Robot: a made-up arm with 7 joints. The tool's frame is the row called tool. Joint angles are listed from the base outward. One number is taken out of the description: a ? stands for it. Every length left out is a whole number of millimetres.
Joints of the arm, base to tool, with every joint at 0 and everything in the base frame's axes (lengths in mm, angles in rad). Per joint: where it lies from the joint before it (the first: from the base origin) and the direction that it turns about. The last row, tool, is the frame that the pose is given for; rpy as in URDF.
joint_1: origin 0 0 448 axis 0 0 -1
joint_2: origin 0 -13 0 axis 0 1 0
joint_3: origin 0 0 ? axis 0 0 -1
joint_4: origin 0 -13 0 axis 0 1 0
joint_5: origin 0 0 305 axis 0 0 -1
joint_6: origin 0 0 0 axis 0 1 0
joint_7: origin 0 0 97 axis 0 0 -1
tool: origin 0 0 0 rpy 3.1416 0.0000 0.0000
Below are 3 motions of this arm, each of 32 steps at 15 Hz.
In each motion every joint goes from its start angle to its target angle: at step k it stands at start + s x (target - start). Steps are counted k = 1, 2, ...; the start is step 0. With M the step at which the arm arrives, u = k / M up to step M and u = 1 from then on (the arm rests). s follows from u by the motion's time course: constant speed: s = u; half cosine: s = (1 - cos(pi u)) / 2; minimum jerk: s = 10 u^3 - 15 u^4 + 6 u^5.
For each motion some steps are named. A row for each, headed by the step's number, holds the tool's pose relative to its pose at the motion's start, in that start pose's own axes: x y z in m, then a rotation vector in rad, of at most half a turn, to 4 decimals.
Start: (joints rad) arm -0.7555 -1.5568 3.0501 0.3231 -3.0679 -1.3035 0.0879
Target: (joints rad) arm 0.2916 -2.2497 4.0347 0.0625 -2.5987 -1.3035 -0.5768
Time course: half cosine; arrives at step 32
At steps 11, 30, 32:
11: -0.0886 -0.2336 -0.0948 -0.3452 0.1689 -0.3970
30: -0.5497 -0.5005 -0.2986 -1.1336 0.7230 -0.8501
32: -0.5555 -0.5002 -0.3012 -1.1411 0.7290 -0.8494

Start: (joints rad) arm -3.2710 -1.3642 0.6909 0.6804 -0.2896 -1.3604 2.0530
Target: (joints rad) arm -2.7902 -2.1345 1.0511 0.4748 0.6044 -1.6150 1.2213
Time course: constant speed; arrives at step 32
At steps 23, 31, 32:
23: 0.1415 0.4350 -0.2371 1.0584 0.4783 -0.1476
31: 0.2184 0.5764 -0.2385 1.2660 0.7026 -0.0577
32: 0.2290 0.5924 -0.2364 1.2839 0.7301 -0.0416

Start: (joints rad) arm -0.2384 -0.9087 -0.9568 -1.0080 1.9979 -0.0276 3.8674
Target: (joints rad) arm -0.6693 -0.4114 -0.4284 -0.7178 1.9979 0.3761 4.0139
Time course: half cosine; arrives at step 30
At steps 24, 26, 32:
24: -0.0459 0.3298 0.1267 0.5174 -0.0374 0.6728
26: -0.0483 0.3478 0.1416 0.5495 -0.0464 0.7085
32: -0.0502 0.3623 0.1546 0.5761 -0.0545 0.7377

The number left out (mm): 415
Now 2 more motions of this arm.
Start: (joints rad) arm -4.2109 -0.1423 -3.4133 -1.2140 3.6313 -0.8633 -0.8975
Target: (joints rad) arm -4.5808 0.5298 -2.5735 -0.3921 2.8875 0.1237 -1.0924
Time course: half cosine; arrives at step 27
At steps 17, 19, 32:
17: 0.0983 0.2323 0.0025 0.7333 -0.0550 -0.2710
19: 0.1272 0.2423 0.0018 0.7936 -0.0892 -0.3168
32: 0.1963 0.2427 -0.0021 0.8841 -0.1888 -0.4102

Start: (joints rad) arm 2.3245 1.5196 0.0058 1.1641 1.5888 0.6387 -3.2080
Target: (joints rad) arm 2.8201 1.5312 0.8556 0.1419 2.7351 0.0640 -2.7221
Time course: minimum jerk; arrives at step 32
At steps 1, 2, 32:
1: -0.0001 -0.0001 -0.0001 -0.0004 0.0001 0.0002
2: -0.0010 -0.0010 -0.0007 -0.0032 0.0008 0.0016
32: -0.4234 -0.2594 -0.0144 -0.4311 0.9192 1.6711

